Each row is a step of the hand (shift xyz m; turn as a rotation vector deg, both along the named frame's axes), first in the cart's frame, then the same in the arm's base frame.
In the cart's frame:
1: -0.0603 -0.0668 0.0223 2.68 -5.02 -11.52
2: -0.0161 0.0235 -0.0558 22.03 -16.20 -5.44
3: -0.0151 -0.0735 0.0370 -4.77 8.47 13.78
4: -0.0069 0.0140 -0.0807 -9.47 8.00 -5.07
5: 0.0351 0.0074 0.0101 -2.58 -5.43 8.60
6: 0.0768 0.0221 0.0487 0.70 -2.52 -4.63
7: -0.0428 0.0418 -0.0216 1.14 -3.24 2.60
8: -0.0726 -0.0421 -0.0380 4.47 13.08 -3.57
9: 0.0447 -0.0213 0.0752 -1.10 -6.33 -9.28
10: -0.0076 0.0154 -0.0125 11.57 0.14 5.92
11: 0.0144 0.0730 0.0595 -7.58 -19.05 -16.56
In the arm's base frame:
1: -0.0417 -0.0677 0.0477 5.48 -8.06 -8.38
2: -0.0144 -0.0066 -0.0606 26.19 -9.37 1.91
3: 0.0012 -0.0537 0.0641 -8.73 11.29 8.98
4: 0.0003 -0.0218 -0.0793 -10.56 2.01 -7.99
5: 0.0300 0.0212 0.0063 -2.09 -2.11 10.06
6: 0.0604 0.0620 0.0355 1.98 -3.79 -3.16
7: -0.0495 0.0145 -0.0373 1.64 -1.43 3.72
8: -0.0523 -0.0738 -0.0175 1.08 11.30 -8.66
9: 0.0384 0.0250 0.0775 1.95 -9.47 -5.81
10: -0.0099 0.0061 -0.0178 10.18 6.02 5.39
11: -0.0146 0.0911 0.0238 0.30 -25.36 -7.18

